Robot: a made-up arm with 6 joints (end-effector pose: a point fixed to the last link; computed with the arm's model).
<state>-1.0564 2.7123 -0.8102 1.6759 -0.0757 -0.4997</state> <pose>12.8 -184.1 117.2 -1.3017 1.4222 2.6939</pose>
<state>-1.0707 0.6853 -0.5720 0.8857 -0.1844 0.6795</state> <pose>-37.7 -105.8 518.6 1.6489 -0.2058 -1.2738</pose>
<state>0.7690 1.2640 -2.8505 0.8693 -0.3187 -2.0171</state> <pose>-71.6 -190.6 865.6 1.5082 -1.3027 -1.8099</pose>
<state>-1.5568 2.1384 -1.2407 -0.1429 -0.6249 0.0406</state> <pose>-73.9 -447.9 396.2 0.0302 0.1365 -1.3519</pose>
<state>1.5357 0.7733 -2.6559 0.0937 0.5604 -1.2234</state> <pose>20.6 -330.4 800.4 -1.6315 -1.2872 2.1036</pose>
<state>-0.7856 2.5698 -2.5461 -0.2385 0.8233 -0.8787</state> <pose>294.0 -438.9 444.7 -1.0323 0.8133 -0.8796</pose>
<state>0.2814 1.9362 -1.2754 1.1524 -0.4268 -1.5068</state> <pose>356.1 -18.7 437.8 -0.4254 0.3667 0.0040</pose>
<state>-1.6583 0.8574 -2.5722 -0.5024 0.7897 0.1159</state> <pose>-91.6 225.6 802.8 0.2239 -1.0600 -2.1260</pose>
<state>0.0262 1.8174 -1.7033 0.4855 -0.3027 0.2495</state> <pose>360.2 -70.5 610.0 0.8067 -0.3619 -0.0703</pose>
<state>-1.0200 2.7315 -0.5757 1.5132 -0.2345 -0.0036</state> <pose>-19.2 -139.6 141.1 -0.9554 1.1161 2.8134</pose>
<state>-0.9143 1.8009 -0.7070 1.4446 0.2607 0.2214</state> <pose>102.3 -196.2 327.3 2.0013 0.9055 -0.6070</pose>
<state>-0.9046 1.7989 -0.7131 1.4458 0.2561 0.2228</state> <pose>104.9 -196.4 328.6 1.9934 0.8983 -0.6081</pose>
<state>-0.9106 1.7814 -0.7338 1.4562 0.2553 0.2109</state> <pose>106.7 -200.9 335.8 1.9735 0.8590 -0.6287</pose>
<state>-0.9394 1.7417 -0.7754 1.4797 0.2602 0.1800</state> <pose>106.6 -210.9 352.3 1.9395 0.7735 -0.6738</pose>
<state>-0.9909 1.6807 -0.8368 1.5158 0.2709 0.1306</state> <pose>102.5 -224.8 379.2 1.8948 0.6433 -0.7380</pose>
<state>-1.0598 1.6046 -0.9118 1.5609 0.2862 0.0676</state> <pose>92.5 -238.7 415.3 1.8434 0.4811 -0.8123</pose>
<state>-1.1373 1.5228 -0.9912 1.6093 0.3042 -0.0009</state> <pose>77.1 -248.0 456.5 1.7888 0.3067 -0.8868</pose>
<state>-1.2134 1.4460 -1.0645 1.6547 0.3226 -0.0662</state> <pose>59.1 -250.4 496.5 1.7351 0.1433 -0.9529</pose>
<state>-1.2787 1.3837 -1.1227 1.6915 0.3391 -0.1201</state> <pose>42.6 -247.2 529.2 1.6880 0.0114 -1.0043</pose>
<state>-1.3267 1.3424 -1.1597 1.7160 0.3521 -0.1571</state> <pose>30.6 -242.4 550.4 1.6540 -0.0750 -1.0387</pose>
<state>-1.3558 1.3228 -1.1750 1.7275 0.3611 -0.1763</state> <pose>23.7 -239.5 559.8 1.6359 -0.1144 -1.0577</pose>
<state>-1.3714 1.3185 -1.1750 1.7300 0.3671 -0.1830</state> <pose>20.4 -239.0 560.9 1.6304 -0.1206 -1.0669</pose>
